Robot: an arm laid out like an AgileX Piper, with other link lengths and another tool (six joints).
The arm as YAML. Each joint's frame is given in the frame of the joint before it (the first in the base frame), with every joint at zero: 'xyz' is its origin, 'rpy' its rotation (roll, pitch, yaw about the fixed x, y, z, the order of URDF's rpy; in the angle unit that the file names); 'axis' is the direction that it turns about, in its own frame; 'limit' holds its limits. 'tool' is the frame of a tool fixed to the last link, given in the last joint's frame.
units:
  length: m
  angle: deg
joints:
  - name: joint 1
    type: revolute
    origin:
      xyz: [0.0, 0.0, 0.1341]
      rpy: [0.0, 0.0, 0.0]
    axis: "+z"
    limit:
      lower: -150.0
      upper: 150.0
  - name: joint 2
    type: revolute
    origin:
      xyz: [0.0, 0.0, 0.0]
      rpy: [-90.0, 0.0, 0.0]
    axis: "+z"
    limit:
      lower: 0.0
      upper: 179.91
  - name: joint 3
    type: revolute
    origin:
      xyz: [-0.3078, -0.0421, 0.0]
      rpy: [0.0, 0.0, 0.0]
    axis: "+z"
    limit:
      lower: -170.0
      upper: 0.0
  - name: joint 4
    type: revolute
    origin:
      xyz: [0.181, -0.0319, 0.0]
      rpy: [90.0, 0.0, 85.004]
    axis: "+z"
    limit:
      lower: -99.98
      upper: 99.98
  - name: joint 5
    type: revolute
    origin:
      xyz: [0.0, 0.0, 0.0]
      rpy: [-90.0, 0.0, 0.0]
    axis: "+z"
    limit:
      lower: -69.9
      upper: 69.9
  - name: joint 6
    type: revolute
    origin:
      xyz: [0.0, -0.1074, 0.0]
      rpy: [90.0, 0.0, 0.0]
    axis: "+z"
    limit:
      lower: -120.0
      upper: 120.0
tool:
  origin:
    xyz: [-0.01, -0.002, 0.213]
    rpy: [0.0, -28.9, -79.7]
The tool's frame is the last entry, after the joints.
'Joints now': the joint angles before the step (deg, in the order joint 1, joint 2, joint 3, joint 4, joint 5, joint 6). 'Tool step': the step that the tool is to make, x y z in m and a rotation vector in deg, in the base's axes. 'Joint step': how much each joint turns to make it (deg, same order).
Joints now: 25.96 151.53 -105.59 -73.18 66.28 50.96
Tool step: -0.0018 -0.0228 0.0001 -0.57 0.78 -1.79
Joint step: -2.33 0.00 0.01 -0.06 0.00 -1.08
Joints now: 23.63 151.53 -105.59 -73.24 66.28 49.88
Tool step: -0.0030 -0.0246 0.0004 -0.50 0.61 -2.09
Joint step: -2.50 0.01 -0.02 -0.10 0.07 -0.84
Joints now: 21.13 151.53 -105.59 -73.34 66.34 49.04
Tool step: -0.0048 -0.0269 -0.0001 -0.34 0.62 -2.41
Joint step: -2.77 0.00 0.00 0.00 0.01 -0.79
